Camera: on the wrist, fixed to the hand. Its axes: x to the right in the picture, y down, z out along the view.
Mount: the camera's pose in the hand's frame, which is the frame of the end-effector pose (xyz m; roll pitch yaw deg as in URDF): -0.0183 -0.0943 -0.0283 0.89 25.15 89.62
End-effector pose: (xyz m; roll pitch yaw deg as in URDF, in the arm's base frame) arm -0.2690 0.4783 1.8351 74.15 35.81 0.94
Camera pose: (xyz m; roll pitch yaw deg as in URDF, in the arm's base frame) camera -0.3415 0.4786 1.7660 48.95 -37.48 56.71
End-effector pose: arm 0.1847 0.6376 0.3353 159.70 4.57 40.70
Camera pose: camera 0.1064 0.6999 0.3306 174.21 -45.23 -44.19
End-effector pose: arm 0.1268 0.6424 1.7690 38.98 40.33 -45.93
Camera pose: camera 0.0406 0.6516 1.7189 42.26 -10.27 34.75
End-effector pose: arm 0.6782 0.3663 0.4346 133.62 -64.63 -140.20
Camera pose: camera 0.7051 0.2774 0.3972 -97.51 -24.32 60.14
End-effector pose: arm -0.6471 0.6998 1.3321 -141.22 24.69 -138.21
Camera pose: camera -0.6228 0.6467 1.4135 155.80 12.51 126.33
